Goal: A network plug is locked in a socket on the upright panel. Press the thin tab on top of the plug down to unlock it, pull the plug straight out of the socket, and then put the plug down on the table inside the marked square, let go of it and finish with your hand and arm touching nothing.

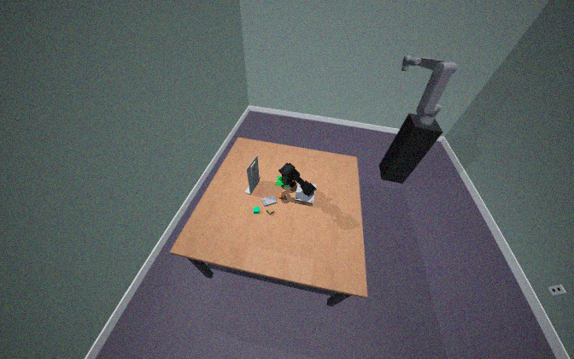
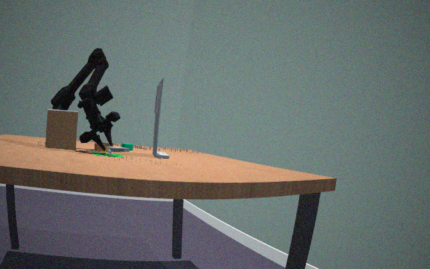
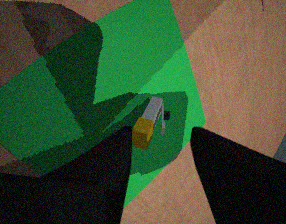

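My gripper tip is 10 mm above the yellow network plug. From my gripper tip the other things lie so: green marked square (20 mm below); flat grey block (60 mm ahead, 240 mm to the left, 20 mm below); upright grey panel (230 mm ahead, 130 mm to the left, 110 mm above).
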